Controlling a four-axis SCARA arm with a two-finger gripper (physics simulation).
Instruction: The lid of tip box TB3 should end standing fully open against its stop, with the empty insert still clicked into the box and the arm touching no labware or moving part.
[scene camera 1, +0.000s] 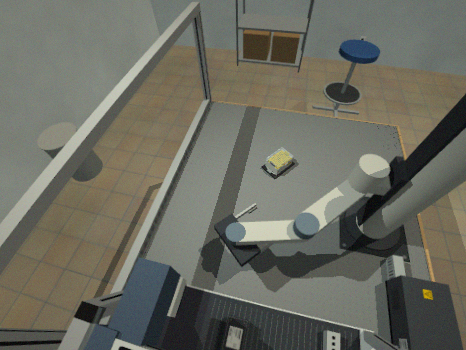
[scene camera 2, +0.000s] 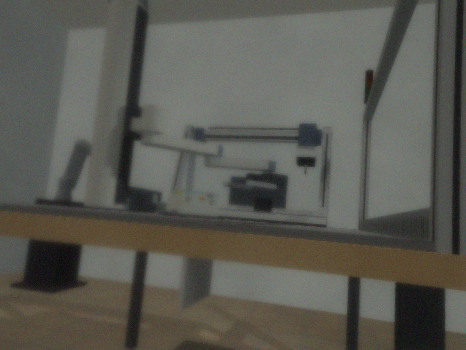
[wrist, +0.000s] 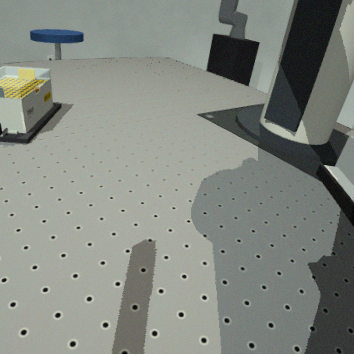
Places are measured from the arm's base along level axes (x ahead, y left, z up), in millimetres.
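Pixels of known places: gripper, fingertip midpoint: (scene camera 1: 268, 219) (scene camera 2: 234, 183) (wrist: 164, 128); arm's base at its link origin: (scene camera 1: 370, 225) (wrist: 290, 136).
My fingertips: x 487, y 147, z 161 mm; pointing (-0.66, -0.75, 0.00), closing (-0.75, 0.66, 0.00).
Ahead of a thing's pixels: the offset from my fingertips to its top centre. "pt": to the spot under its first point. Level surfaces: height alone.
The tip box @[dx -10, dy -397, dz -71 mm] (scene camera 1: 280, 161) (wrist: 20, 112) is pale, with a yellow gridded insert in its top, and sits on a black base plate @[pt dx +18, dy -325, dz -140 mm] (scene camera 1: 271, 174) (wrist: 44, 122). In the blurred second scene view, the low pale box (scene camera 2: 192, 202) with orange marks appears to be it. No lid standing upright shows; its exact position cannot be made out. The side lettering is too small to read surely. My gripper (scene camera 1: 263, 224) (scene camera 2: 240, 184) (wrist: 164, 128) is open and empty, fingers level, well apart from the box, toward the rail deck. One finger is mostly hidden by the arm in the first scene view.
The arm's column (scene camera 1: 400, 210) (wrist: 312, 75) stands at the right of the perforated table. A dark slotted deck @[dz -99 mm] (scene camera 1: 280, 320) and a blue block @[pt dx +240, dy +389, dz +339 mm] (scene camera 1: 145, 295) lie at the lower edge. A grey controller box @[pt dx -579, dy +211, dz -34 mm] (scene camera 1: 422, 310) is lower right. A frame rail runs along the left.
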